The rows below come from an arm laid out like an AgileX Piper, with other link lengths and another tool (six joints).
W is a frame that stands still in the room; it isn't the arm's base.
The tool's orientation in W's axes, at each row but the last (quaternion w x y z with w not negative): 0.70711 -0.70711 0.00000 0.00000; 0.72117 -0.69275 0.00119 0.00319; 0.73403 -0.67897 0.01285 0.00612; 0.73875 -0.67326 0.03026 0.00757; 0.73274 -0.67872 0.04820 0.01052; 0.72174 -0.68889 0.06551 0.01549; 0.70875 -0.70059 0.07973 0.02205; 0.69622 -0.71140 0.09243 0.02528; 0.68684 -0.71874 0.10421 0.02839; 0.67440 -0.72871 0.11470 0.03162; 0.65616 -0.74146 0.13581 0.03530; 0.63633 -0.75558 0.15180 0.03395; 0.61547 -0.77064 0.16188 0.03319
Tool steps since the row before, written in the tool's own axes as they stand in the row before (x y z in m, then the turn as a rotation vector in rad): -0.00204 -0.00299 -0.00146 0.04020 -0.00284 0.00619; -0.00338 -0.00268 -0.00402 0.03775 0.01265 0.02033; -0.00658 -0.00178 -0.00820 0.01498 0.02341 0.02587; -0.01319 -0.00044 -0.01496 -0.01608 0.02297 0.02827; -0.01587 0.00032 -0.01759 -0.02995 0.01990 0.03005; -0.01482 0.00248 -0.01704 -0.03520 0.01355 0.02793; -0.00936 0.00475 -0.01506 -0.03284 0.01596 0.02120; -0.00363 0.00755 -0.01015 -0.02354 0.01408 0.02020; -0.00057 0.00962 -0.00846 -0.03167 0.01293 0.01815; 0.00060 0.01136 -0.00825 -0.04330 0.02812 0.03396; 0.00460 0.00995 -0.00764 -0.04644 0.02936 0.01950; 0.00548 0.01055 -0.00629 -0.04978 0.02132 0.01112; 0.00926 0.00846 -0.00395 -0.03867 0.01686 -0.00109
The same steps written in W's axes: -0.00204 -0.00146 0.00299 0.04020 0.00619 0.00284; -0.00335 -0.00413 0.00254 0.03762 0.02093 -0.01205; -0.00662 -0.00826 0.00132 0.01463 0.02749 -0.02173; -0.01366 -0.01454 -0.00021 -0.01627 0.03075 -0.01937; -0.01681 -0.01669 -0.00027 -0.02972 0.03298 -0.01501; -0.01621 -0.01585 -0.00146 -0.03436 0.03090 -0.00819; -0.01115 -0.01417 -0.00344 -0.03293 0.02405 -0.01095; -0.00576 -0.00985 -0.00655 -0.02358 0.02218 -0.01060; -0.00324 -0.00867 -0.00887 -0.03151 0.02109 -0.00786; -0.00270 -0.00897 -0.01047 -0.04429 0.03722 -0.02174; 0.00099 -0.00924 -0.00960 -0.04943 0.02337 -0.02024; 0.00145 -0.00865 -0.01019 -0.05161 0.01700 -0.01020; 0.00571 -0.00733 -0.00930 -0.04161 0.00382 -0.00587
